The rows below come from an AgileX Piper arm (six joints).
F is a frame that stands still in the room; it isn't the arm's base.
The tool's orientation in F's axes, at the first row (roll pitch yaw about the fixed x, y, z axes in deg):
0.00 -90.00 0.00
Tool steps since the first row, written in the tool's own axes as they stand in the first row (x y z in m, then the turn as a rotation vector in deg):
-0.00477 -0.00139 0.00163 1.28 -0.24 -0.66
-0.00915 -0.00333 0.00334 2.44 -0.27 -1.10
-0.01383 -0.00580 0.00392 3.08 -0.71 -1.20
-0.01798 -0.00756 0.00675 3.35 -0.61 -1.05
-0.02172 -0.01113 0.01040 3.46 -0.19 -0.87
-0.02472 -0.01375 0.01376 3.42 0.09 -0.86
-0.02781 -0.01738 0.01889 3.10 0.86 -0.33
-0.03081 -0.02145 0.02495 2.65 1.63 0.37
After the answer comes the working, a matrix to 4 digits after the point.
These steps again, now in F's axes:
-0.00163 -0.00139 -0.00477 0.66 -0.24 1.28
-0.00334 -0.00333 -0.00915 1.10 -0.27 2.44
-0.00392 -0.00580 -0.01383 1.20 -0.71 3.08
-0.00675 -0.00756 -0.01798 1.05 -0.61 3.35
-0.01040 -0.01113 -0.02172 0.87 -0.19 3.46
-0.01376 -0.01375 -0.02472 0.86 0.09 3.42
-0.01889 -0.01738 -0.02781 0.33 0.86 3.10
-0.02495 -0.02145 -0.03081 -0.37 1.63 2.65

The tool's axes in the first row as the columns of a matrix, in F's axes (rounded; the answer above uses it unrounded):
0.0000 0.0000 -1.0000
0.0000 1.0000 0.0000
1.0000 0.0000 0.0000

